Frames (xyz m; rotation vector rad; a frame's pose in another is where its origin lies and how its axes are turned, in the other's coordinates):
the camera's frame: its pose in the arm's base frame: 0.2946 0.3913 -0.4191 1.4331 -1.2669 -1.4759
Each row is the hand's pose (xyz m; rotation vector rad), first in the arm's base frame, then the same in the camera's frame.
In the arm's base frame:
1: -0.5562 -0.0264 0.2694 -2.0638 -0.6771 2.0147
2: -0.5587 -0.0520 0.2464 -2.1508 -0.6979 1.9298
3: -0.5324 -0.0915 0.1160 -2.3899 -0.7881 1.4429
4: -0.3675 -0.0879 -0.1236 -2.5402 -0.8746 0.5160
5: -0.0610 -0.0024 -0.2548 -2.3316 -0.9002 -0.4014
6: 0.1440 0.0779 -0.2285 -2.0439 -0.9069 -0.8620
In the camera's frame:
1: 0.3131 0.8860 0.6996 -0.3810 0.1320 -1.7367
2: 0.3443 0.8712 0.7000 -0.3399 0.2173 -1.7463
3: 0.4155 0.7538 0.6801 -0.0925 0.5422 -1.8718
4: 0.4585 0.5016 0.5418 0.4207 1.0937 -2.0388
5: 0.3741 0.3112 0.2678 1.0437 1.6253 -2.1430
6: 0.2631 0.2864 0.0774 -1.3581 -1.7819 2.0488

